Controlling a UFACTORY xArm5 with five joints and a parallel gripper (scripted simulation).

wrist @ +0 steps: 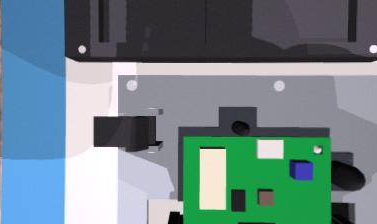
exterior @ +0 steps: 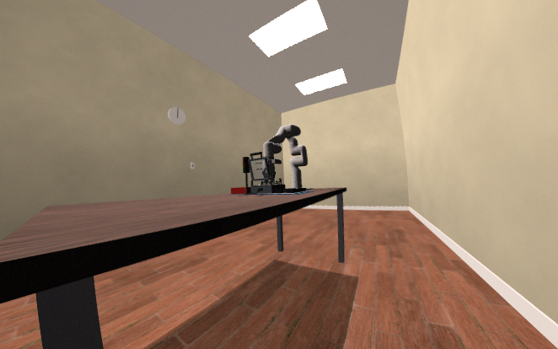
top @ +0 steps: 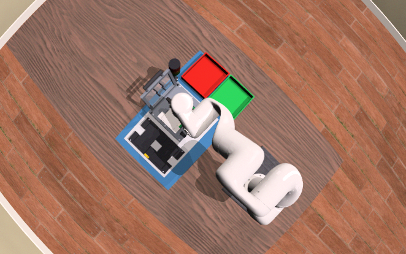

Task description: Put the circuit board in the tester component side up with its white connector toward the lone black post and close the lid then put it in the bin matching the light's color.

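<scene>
Right now my hand is right at the green circuit board. Round my hand: green bin (20 cm to the right, 11 cm behind, 7 cm below); then tester lid (12 cm ahead, 10 cm above); then red bin (20 cm to the right, 7 cm below, 4 cm ahead).
</scene>
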